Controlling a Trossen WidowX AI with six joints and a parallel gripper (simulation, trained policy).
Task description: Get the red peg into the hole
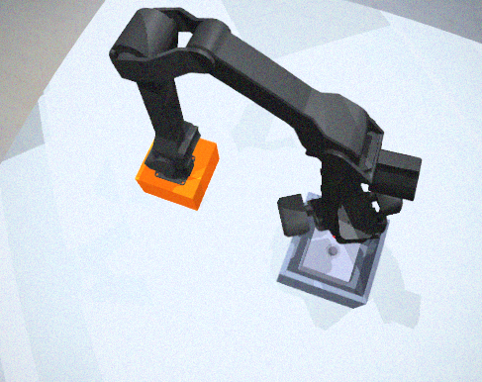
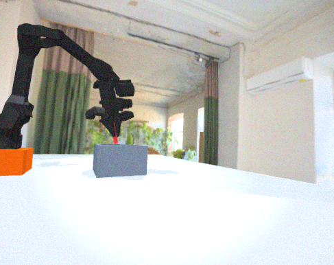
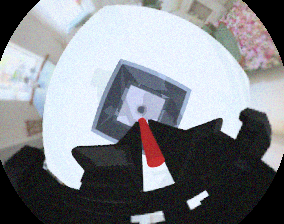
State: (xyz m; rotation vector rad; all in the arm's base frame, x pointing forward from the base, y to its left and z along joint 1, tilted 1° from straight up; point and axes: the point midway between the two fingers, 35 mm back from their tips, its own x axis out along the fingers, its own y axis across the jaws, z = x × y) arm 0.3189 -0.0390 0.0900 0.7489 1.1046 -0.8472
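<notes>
Right now my gripper tip is 1 cm past the red peg, 1 cm to the right of it and 1 cm below it. The rest, counted from my gripper tip: pale plate (1 cm ahead, 2 cm to the right, 8 cm below); then grey box (1 cm ahead, 2 cm to the right, 10 cm below).
</notes>
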